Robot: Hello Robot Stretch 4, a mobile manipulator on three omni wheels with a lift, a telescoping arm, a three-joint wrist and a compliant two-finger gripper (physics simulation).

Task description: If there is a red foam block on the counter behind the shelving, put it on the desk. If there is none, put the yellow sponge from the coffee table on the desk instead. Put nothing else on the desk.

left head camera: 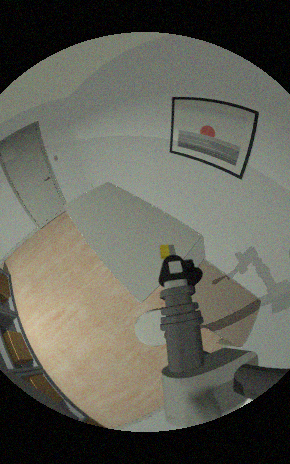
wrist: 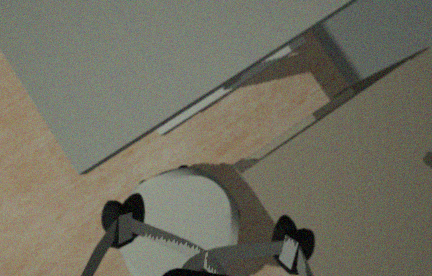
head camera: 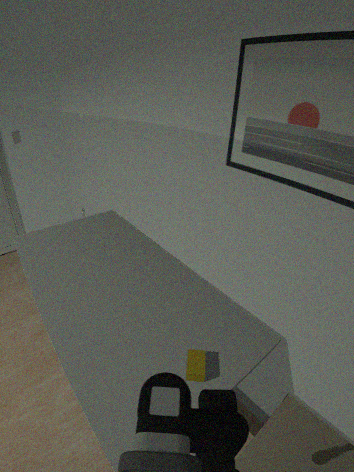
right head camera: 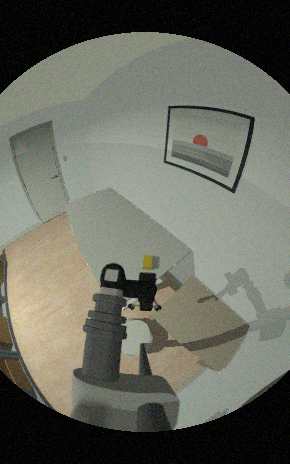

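Seen in the pictures: gripper, fingertip midpoint: (wrist: 208, 221); robot's base, link origin: (left head camera: 153, 326) (wrist: 184, 219) (right head camera: 132, 335).
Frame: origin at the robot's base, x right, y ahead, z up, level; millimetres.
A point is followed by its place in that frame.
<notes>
A yellow block, the sponge by its colour (head camera: 196, 365) {z 738, x 95, y 561 mm} (left head camera: 164, 251) {z 738, x 92, y 560 mm} (right head camera: 148, 262) {z 738, x 105, y 558 mm}, rests on a long grey table top (head camera: 125, 280) {z 693, x -251, y 1030 mm} (left head camera: 115, 225) {z 693, x -304, y 896 mm} (right head camera: 110, 225) {z 693, x -280, y 968 mm} (wrist: 125, 60) {z 693, x -66, y 387 mm}, near its right end. The views do not label this table as desk or coffee table. My gripper (right head camera: 144, 307) {z 840, x 87, y 213 mm} (wrist: 208, 221) {z 840, x 87, y 213 mm} is open and empty, with its fingertips wide apart. It hangs off the table's near right end, apart from the sponge. In the head and left head views its fingers are hidden behind the wrist. No red foam block shows.
A brown flat surface (head camera: 305, 425) {z 423, x 591, y 464 mm} (left head camera: 237, 295) {z 423, x 837, y 124 mm} (right head camera: 205, 312) {z 424, x 648, y 212 mm} (wrist: 350, 200) {z 423, x 416, y 211 mm} stands right of the table, across a gap. A white rounded object (left head camera: 147, 327) {z 187, x -71, y 11 mm} (right head camera: 137, 337) {z 187, x 56, y -1 mm} (wrist: 185, 210) {z 187, x 14, y 76 mm} is low below the gripper. Shelving (left head camera: 25, 372) with brown boxes (left head camera: 17, 346) {z 240, x -1801, y -641 mm} stands at the left edge. A wall runs behind the table.
</notes>
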